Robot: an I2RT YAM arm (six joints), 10 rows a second.
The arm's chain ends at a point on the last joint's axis. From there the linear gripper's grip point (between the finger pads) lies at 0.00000 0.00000 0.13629 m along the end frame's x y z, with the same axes.
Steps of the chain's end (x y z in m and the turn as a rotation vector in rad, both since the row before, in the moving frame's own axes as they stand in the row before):
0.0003 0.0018 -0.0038 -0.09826 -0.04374 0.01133
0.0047 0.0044 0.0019 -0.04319 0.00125 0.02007
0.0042 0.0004 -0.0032 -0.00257 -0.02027 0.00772
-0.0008 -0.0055 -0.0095 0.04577 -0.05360 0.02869
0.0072 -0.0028 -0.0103 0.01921 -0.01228 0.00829
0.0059 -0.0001 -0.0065 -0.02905 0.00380 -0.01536
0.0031 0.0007 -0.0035 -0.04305 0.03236 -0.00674
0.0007 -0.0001 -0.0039 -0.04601 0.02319 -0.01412
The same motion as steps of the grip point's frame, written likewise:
-0.0057 0.0151 -0.0046 -0.09826 -0.04374 0.01133
0.0048 0.0103 0.0018 -0.04319 0.00125 0.02007
0.0014 0.0007 -0.0032 -0.00257 -0.02027 0.00772
-0.0080 -0.0118 -0.0098 0.04577 -0.05360 0.02869
0.0055 -0.0054 -0.0103 0.01921 -0.01228 0.00829
0.0064 0.0039 -0.0066 -0.02905 0.00380 -0.01536
0.0075 0.0065 -0.0037 -0.04305 0.03236 -0.00674
0.0039 0.0061 -0.0041 -0.04601 0.02319 -0.01412

